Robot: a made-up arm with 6 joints.
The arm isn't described. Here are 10 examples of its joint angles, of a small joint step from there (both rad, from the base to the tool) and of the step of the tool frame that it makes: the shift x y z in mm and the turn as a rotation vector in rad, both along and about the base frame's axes.
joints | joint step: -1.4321 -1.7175 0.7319 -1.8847 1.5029 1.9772 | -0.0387 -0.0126 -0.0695 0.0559 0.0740 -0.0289
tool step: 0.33 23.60 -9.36 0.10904 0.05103 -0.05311
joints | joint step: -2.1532 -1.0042 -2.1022 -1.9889 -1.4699 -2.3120 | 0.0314 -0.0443 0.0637 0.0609 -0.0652 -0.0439
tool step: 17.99 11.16 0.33 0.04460 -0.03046 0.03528
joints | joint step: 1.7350 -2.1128 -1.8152 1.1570 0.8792 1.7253 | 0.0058 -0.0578 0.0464 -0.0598 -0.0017 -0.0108
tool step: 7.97 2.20 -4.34 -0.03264 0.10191 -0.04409
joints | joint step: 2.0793 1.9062 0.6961 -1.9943 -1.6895 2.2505 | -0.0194 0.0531 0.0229 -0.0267 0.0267 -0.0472
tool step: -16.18 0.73 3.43 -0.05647 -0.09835 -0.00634
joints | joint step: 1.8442 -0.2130 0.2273 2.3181 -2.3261 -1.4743 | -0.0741 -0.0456 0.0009 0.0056 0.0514 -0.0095
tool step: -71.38 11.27 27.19 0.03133 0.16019 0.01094
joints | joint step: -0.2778 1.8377 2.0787 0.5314 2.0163 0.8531 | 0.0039 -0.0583 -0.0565 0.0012 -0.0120 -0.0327
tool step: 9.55 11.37 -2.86 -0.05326 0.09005 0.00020
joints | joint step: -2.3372 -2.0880 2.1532 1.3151 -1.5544 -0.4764 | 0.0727 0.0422 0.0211 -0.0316 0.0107 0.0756
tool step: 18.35 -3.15 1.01 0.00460 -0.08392 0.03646
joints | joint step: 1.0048 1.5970 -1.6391 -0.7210 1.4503 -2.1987 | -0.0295 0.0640 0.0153 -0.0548 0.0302 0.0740
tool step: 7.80 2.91 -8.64 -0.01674 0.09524 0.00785
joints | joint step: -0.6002 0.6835 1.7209 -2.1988 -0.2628 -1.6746 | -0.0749 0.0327 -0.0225 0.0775 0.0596 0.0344
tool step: 1.48 -8.12 -46.77 -0.01641 0.13106 -0.03959
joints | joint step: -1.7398 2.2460 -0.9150 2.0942 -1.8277 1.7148 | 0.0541 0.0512 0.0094 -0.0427 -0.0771 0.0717
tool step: 35.77 -9.83 -37.15 0.03352 -0.17336 0.03204
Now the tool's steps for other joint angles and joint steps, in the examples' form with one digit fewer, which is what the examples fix.
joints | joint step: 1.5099 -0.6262 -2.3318 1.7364 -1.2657 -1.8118 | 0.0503 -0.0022 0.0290 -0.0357 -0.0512 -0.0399
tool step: 14.7 -10.0 -11.6 0.0181 0.0418 -0.0293
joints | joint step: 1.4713 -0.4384 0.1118 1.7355 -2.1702 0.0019 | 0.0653 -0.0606 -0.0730 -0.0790 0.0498 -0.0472
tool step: 1.2 -36.8 -1.8 -0.0168 0.0389 0.1522
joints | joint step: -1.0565 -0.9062 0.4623 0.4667 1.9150 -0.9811 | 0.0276 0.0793 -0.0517 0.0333 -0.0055 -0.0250
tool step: -3.9 -4.0 -27.8 0.0664 -0.0918 0.0358
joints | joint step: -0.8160 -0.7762 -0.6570 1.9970 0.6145 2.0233 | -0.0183 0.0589 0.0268 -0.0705 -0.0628 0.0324
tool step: 12.8 -17.2 5.8 0.0221 -0.0258 -0.0993
